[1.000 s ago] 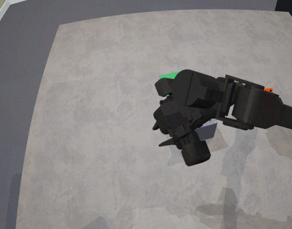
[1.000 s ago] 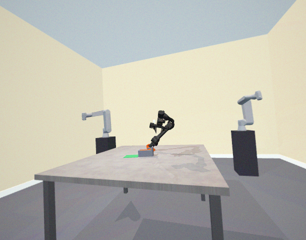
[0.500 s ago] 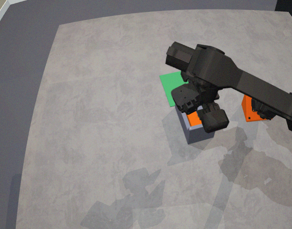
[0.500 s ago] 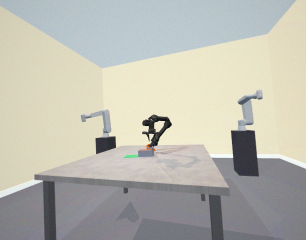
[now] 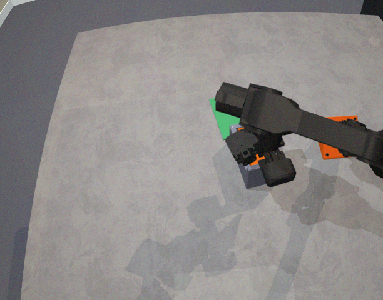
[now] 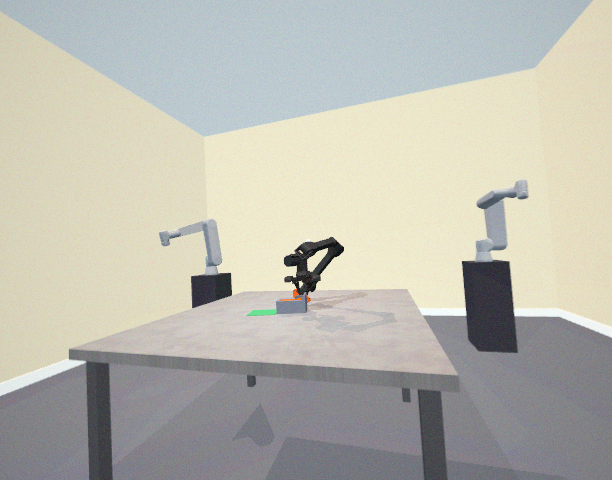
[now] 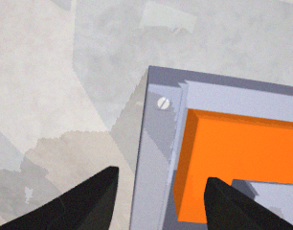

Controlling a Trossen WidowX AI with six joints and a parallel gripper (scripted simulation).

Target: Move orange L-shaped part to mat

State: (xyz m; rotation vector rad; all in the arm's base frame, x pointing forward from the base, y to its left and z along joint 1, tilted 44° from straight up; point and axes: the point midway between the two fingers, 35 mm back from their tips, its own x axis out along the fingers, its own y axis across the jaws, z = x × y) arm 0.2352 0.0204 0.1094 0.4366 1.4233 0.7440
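Now: gripper tip 5 cm to the left of the orange L-shaped part and 3 cm above it. The rest, counted from my gripper tip: green mat 22 cm to the right, 10 cm below, 4 cm ahead.
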